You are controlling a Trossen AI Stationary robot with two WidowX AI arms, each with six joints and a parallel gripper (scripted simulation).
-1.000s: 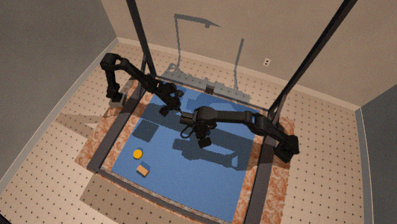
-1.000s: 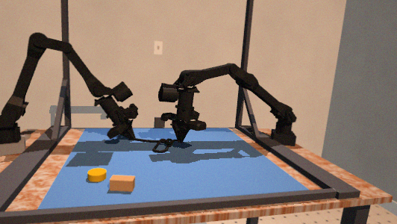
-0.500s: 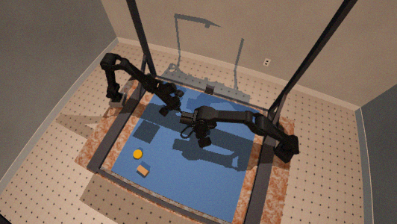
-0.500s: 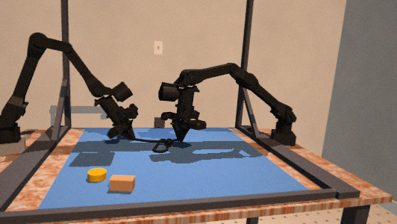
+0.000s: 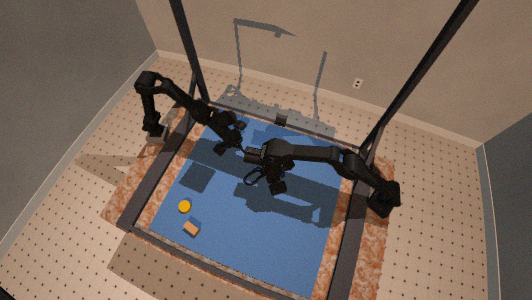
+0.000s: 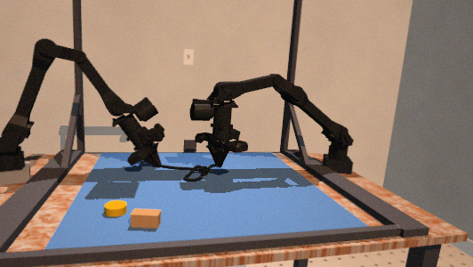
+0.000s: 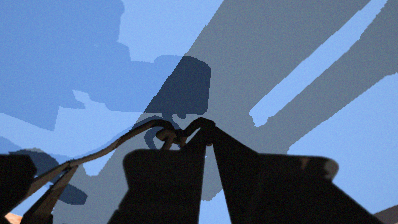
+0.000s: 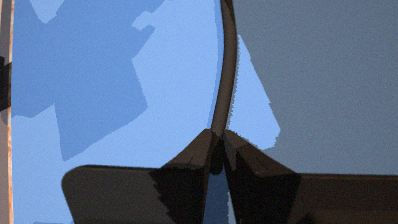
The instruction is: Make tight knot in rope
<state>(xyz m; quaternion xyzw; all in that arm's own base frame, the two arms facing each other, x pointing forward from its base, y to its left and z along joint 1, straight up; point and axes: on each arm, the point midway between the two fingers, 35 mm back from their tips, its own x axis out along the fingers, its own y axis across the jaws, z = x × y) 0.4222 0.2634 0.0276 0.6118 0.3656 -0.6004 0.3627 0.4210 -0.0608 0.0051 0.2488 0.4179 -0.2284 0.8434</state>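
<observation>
Right now my left hand is 70 mm above the blue mat, 60 mm to the left of it and 50 mm short of it. Round my left hand: yellow disc 310 mm to the right, 230 mm ahead, 60 mm below; then orange block 300 mm ahead, 240 mm to the right, 50 mm below.
</observation>
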